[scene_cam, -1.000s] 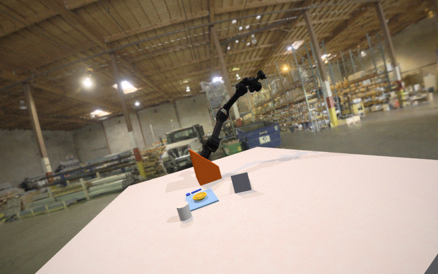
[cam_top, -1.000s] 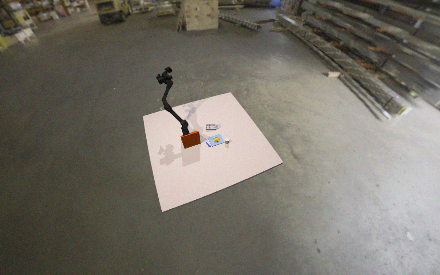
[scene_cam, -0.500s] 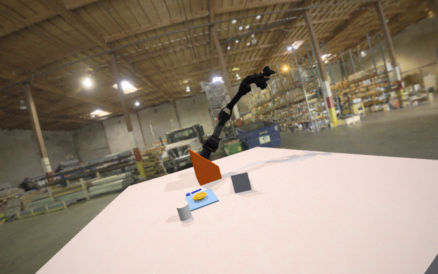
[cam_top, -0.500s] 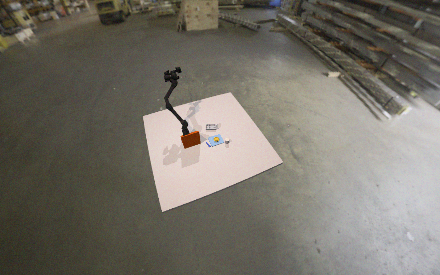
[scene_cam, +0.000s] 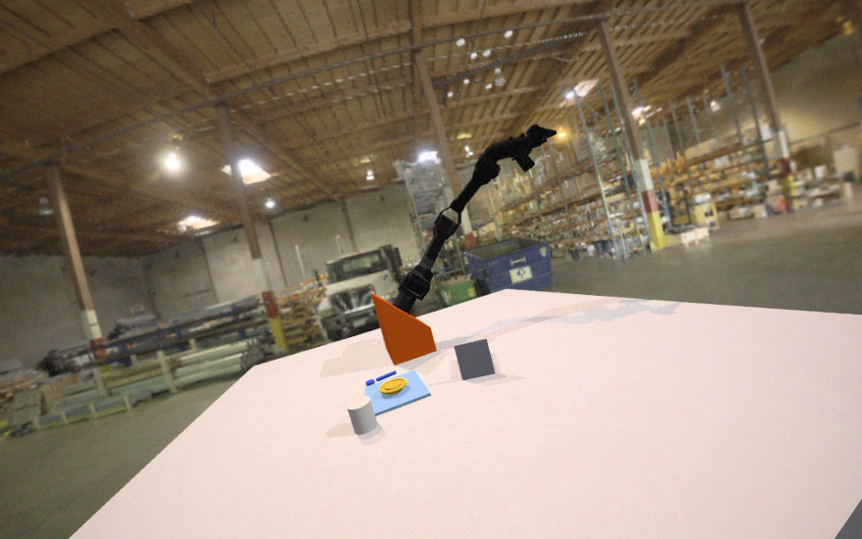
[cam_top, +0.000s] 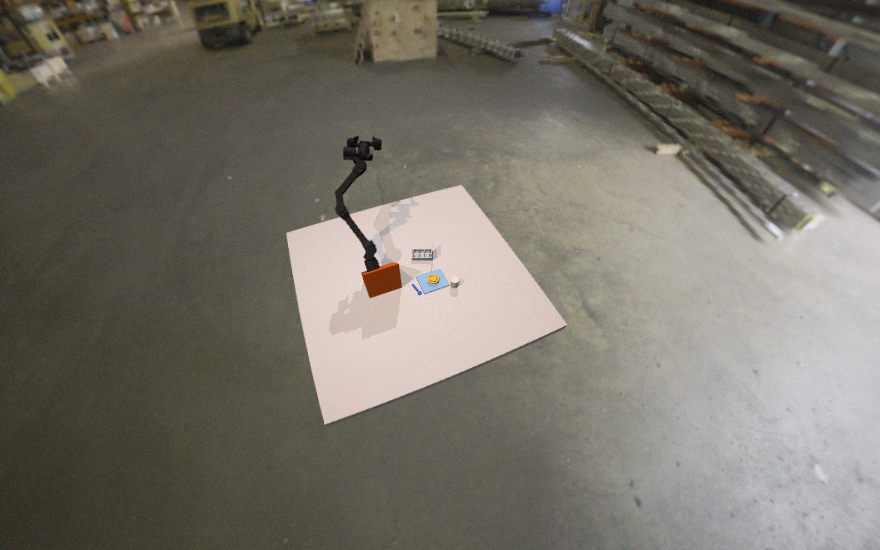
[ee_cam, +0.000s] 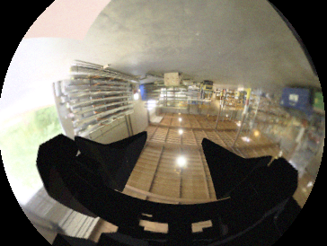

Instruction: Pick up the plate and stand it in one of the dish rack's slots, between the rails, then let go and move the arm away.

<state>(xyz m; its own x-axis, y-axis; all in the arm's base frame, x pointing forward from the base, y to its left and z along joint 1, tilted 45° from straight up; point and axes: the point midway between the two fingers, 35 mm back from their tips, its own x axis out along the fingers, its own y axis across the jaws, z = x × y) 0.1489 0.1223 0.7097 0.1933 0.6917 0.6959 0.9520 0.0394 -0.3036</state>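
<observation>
Right now the yellow plate is 220 mm ahead of my gripper tip, 680 mm to the right of it and 550 mm below it. Round my gripper tip: light blue pad (220 mm ahead, 680 mm to the right, 560 mm below); blue utensil (120 mm ahead, 720 mm to the right, 560 mm below); grey dish rack (210 mm ahead, 480 mm to the right, 540 mm below).
</observation>
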